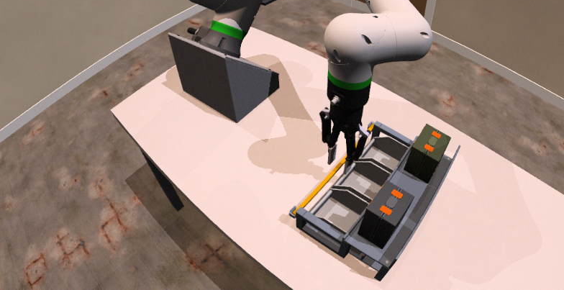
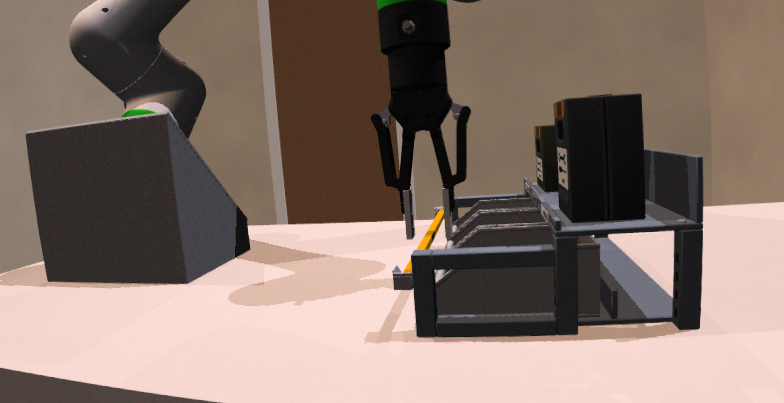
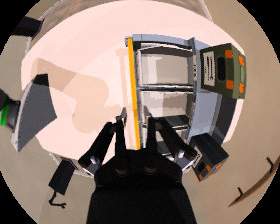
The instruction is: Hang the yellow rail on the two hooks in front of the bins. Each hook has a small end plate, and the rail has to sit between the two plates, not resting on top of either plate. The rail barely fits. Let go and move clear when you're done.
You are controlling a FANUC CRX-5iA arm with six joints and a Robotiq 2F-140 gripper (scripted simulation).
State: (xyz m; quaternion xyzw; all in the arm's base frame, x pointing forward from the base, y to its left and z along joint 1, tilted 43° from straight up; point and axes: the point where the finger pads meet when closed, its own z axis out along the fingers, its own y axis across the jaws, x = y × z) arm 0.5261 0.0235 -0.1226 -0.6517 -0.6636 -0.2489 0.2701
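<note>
Now: hand 30 mm above the yellow rail.
</note>
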